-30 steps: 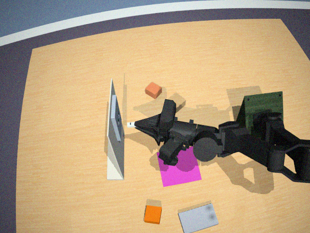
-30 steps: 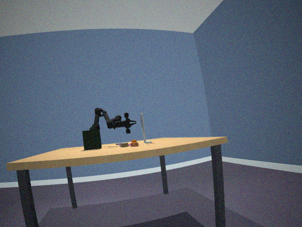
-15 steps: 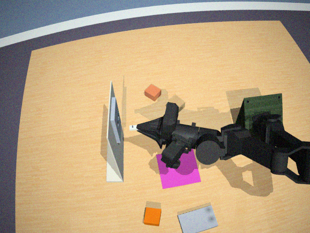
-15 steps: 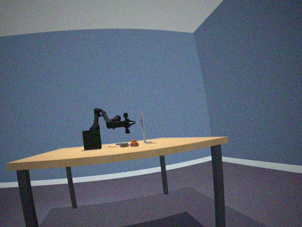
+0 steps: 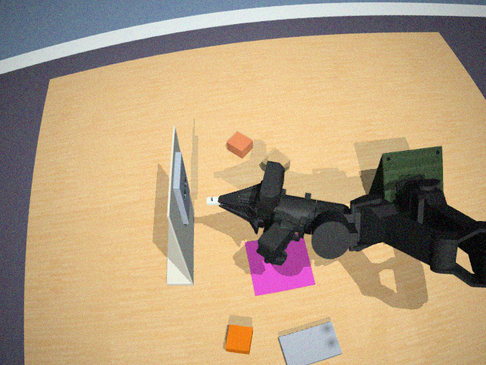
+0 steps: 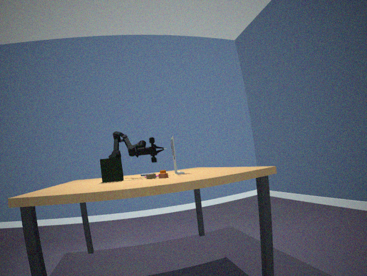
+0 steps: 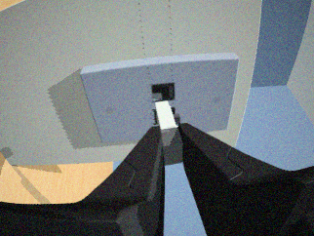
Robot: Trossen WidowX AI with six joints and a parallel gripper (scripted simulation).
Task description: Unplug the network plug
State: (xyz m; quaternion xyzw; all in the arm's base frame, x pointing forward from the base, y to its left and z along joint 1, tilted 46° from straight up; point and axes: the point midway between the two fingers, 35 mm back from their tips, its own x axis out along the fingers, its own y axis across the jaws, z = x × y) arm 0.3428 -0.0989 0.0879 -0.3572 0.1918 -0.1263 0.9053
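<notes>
The magenta marked square lies 100 mm behind my gripper tip, 50 mm to the left of it and 200 mm below it. Round my gripper tip: grey panel: 70 mm ahead, 30 mm to the right, 70 mm below; network plug: right at my gripper tip; orange block: 20 mm ahead, 190 mm to the left, 180 mm below.
</notes>
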